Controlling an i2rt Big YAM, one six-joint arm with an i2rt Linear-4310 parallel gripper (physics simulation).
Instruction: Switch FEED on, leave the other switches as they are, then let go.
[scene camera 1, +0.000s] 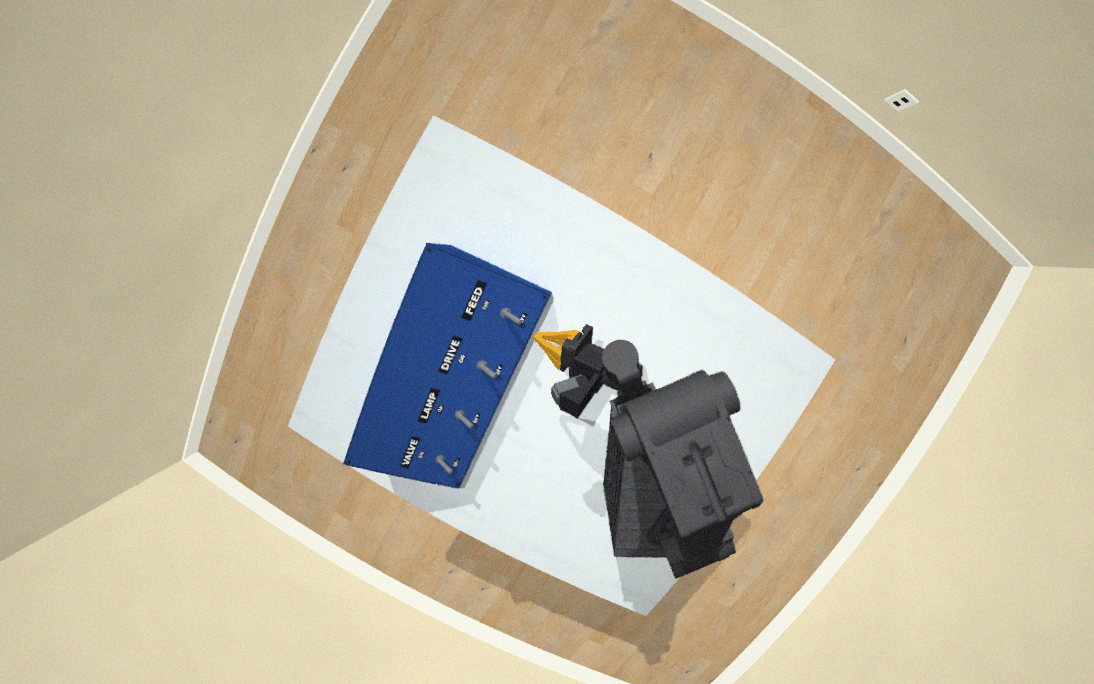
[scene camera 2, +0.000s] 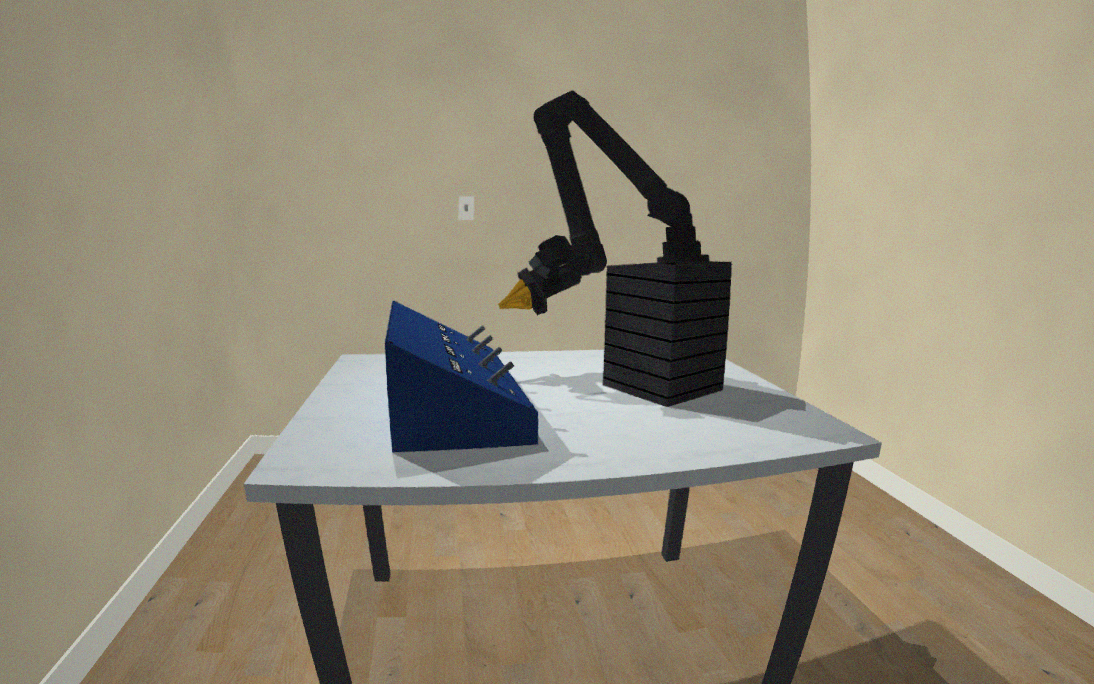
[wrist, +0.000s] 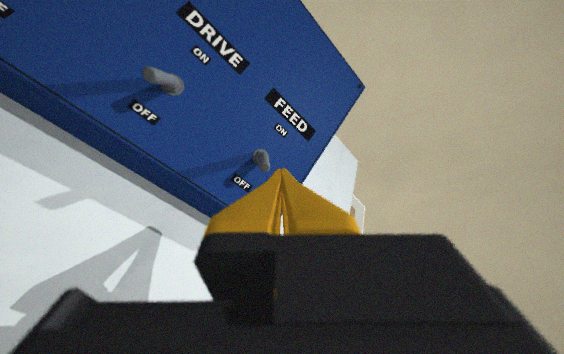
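Seen in the pictures: gripper, fingertip midpoint: (scene camera 1: 535, 335) (scene camera 2: 499, 306) (wrist: 281, 176); arm's base, origin of the base link: (scene camera 2: 682, 262).
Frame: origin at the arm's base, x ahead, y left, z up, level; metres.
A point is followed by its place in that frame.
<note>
The blue sloped switch panel (scene camera 1: 407, 322) @[x 0.619, y -0.041, z -0.117 m] (scene camera 2: 435, 403) @[x 0.537, y 0.299, z -0.210 m] (wrist: 115, 30) @[x 0.458, y 0.043, z -0.197 m] stands on the table. The grey FEED lever (scene camera 1: 511, 315) @[x 0.454, y -0.142, z -0.178 m] (scene camera 2: 476, 333) @[x 0.450, y -0.134, z -0.181 m] (wrist: 261, 158) @[x 0.444, y -0.134, z -0.174 m] leans toward its OFF label. The DRIVE lever (scene camera 1: 487, 369) @[x 0.443, y -0.023, z -0.177 m] (scene camera 2: 483, 344) @[x 0.440, y -0.013, z -0.182 m] (wrist: 162, 80) @[x 0.430, y -0.026, z -0.171 m], LAMP lever (scene camera 1: 464, 418) @[x 0.435, y 0.096, z -0.180 m] (scene camera 2: 490, 357) @[x 0.434, y 0.105, z -0.182 m] and VALVE lever (scene camera 1: 444, 463) @[x 0.426, y 0.215, z -0.181 m] (scene camera 2: 501, 371) @[x 0.423, y 0.225, z -0.179 m] lean the same way, toward OFF. My gripper (scene camera 1: 536, 335) @[x 0.396, y -0.143, z -0.119 m] (scene camera 2: 501, 306) @[x 0.396, y -0.143, z -0.119 m] (wrist: 281, 176) @[x 0.396, y -0.143, z -0.119 m] is shut and empty, its yellow tips together. It hangs above and in front of the panel's lower edge, near the FEED end, apart from the levers.
The white table (scene camera 1: 451, 169) @[x 0.739, y -0.341, z -0.295 m] (scene camera 2: 322, 419) @[x 0.774, y 0.138, z -0.295 m] carries the panel and the black ribbed pedestal (scene camera 2: 637, 330) @[x 0.115, y 0.034, z -0.147 m] under the arm. The panel's far end beyond FEED is near the gripper. A beige wall (scene camera 2: 242, 161) stands behind the table.
</note>
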